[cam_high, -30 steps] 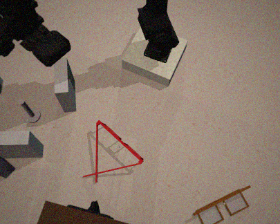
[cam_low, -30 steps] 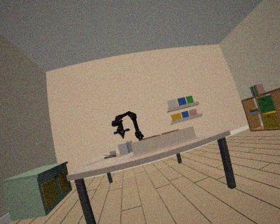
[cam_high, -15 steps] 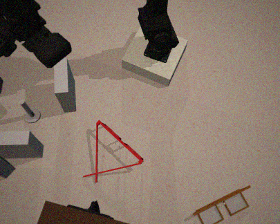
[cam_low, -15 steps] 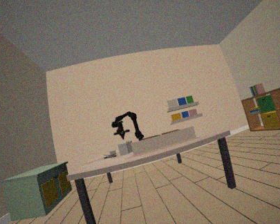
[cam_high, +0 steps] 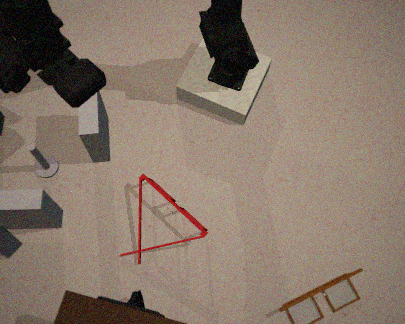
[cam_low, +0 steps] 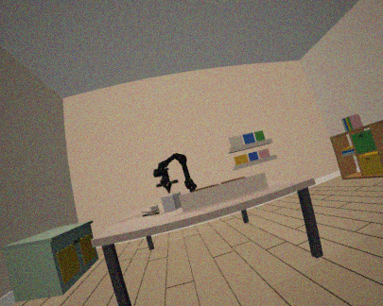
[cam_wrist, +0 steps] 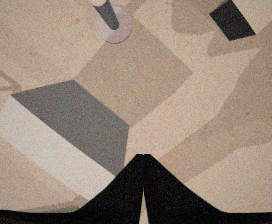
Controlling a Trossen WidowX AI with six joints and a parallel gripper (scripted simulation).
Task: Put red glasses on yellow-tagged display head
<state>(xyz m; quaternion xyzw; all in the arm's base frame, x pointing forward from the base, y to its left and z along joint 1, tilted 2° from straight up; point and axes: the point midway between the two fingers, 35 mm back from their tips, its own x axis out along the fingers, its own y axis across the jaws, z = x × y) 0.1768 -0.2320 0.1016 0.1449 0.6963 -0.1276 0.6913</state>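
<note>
My gripper tip is 10 cm short of the small peg, 1 cm to the left of it and 9 cm above it.
</note>
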